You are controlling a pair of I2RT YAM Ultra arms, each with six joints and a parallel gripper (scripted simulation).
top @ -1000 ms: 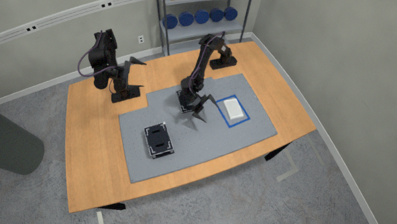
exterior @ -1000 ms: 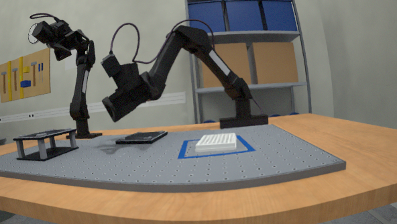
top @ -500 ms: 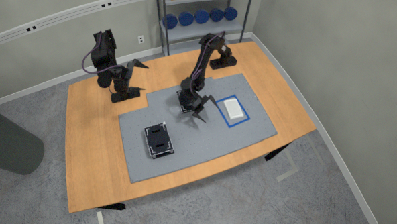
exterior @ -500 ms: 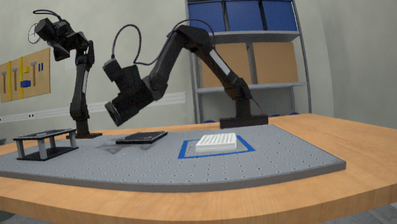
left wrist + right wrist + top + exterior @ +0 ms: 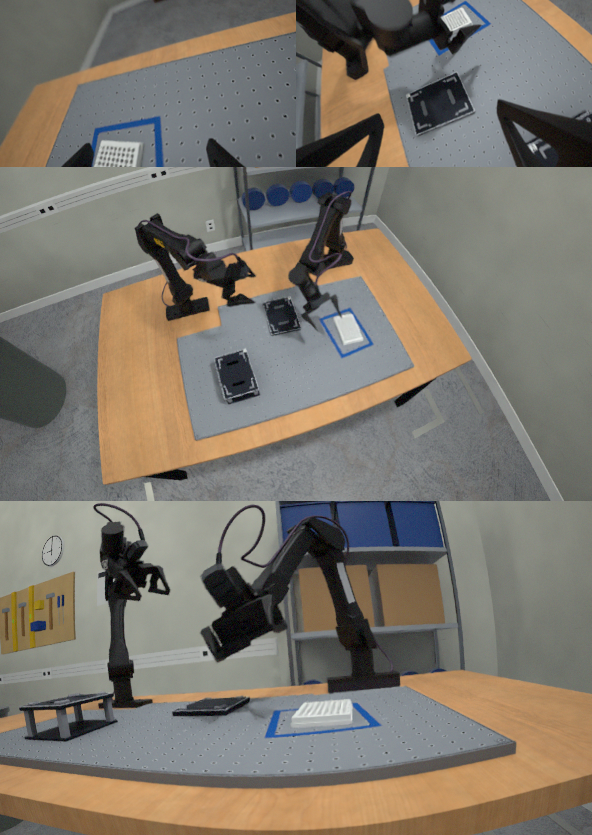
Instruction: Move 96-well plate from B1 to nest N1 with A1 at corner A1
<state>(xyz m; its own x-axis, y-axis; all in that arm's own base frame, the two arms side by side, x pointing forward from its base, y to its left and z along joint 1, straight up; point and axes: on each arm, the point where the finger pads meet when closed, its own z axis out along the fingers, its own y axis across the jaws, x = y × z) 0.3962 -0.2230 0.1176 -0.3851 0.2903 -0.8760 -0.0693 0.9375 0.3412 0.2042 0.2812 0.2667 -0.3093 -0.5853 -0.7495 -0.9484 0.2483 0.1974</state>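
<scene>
The white 96-well plate is 1 cm behind my left hand, 11 cm to the left of it and 12 cm below it.
</scene>
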